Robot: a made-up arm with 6 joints.
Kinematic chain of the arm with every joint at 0, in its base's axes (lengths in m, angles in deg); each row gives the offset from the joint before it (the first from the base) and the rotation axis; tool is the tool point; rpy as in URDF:
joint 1: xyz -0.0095 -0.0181 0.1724 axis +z
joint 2: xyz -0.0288 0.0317 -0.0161 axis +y
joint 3: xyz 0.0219 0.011 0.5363 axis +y
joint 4: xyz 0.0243 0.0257 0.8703 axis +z
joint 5: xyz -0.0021 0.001 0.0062 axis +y
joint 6: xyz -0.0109 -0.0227 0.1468 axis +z
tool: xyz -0.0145 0.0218 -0.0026 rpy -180 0 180
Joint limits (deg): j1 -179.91..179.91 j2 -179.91..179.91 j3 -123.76..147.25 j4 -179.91..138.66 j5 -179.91..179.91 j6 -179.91..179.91
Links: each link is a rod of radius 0.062 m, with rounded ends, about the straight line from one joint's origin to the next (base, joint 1, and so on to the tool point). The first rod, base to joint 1, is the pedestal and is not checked.
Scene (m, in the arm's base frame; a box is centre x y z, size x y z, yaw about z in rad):
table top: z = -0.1
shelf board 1: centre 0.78 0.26 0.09 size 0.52 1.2 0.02 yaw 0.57
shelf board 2: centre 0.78 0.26 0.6 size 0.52 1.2 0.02 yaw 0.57
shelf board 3: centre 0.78 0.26 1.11 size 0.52 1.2 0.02 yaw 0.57
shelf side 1: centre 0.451 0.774 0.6 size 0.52 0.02 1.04 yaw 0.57
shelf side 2: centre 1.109 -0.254 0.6 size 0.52 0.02 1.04 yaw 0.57
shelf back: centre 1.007 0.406 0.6 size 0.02 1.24 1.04 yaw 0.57
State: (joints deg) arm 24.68 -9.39 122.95 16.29 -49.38 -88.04
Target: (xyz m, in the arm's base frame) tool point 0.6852 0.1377 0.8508
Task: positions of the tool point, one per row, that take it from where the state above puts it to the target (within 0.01 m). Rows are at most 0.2 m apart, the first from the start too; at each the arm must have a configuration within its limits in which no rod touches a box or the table.
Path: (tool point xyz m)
1: 0.6833 0.2852 0.4184
2: 0.6187 0.2086 0.4439
3: 0.5415 0.1423 0.4437
4: 0.4574 0.0963 0.4237
5: 0.3734 0.0759 0.3942
6: 0.2969 0.0798 0.3661
7: 0.3470 0.0276 0.4504
8: 0.3834 -0.0123 0.5532
9: 0.4039 -0.0349 0.6627
10: 0.4116 -0.0409 0.7653
11: 0.4119 -0.0375 0.8509
12: 0.5482 0.0319 0.8678
13: 0.6852 0.1377 0.8508

